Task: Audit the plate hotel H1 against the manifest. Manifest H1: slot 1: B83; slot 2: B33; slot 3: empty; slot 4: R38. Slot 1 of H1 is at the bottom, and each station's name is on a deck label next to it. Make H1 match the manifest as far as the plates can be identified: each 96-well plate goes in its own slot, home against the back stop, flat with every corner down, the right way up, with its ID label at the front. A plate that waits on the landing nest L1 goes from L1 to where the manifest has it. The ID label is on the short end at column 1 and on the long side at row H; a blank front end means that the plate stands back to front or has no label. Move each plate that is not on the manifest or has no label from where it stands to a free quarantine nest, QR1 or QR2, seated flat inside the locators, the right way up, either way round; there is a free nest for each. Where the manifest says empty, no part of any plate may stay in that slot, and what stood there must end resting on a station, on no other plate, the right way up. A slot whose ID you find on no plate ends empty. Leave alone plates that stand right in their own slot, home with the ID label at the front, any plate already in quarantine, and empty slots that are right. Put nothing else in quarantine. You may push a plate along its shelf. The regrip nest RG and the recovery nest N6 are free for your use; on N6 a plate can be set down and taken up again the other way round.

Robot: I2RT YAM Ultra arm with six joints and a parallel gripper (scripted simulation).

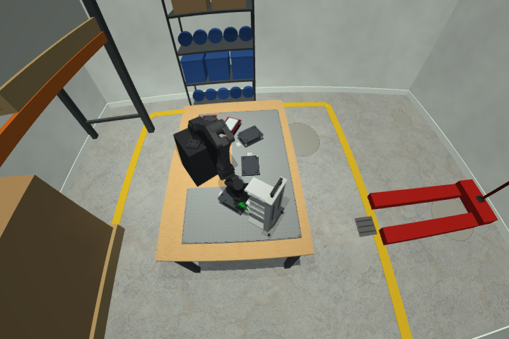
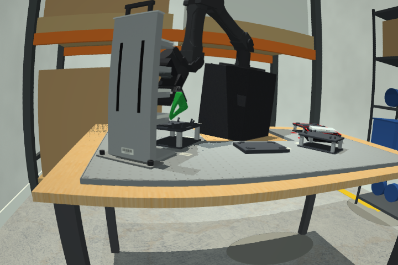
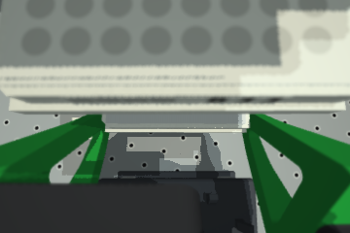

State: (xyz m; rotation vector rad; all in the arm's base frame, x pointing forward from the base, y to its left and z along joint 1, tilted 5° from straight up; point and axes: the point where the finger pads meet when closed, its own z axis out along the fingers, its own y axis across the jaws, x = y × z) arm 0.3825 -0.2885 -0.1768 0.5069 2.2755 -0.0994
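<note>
My hand is 110 mm past the dark regrip nest, 50 mm to the right of it and 50 mm above it. Also, from my hand: RG label: 210 mm behind, 100 mm below, 90 mm to the left; then grey plate hotel H1: 130 mm ahead, 90 mm above, 50 mm to the right; then H1 deck label: 100 mm below, 90 mm to the left, 50 mm ahead.
</note>
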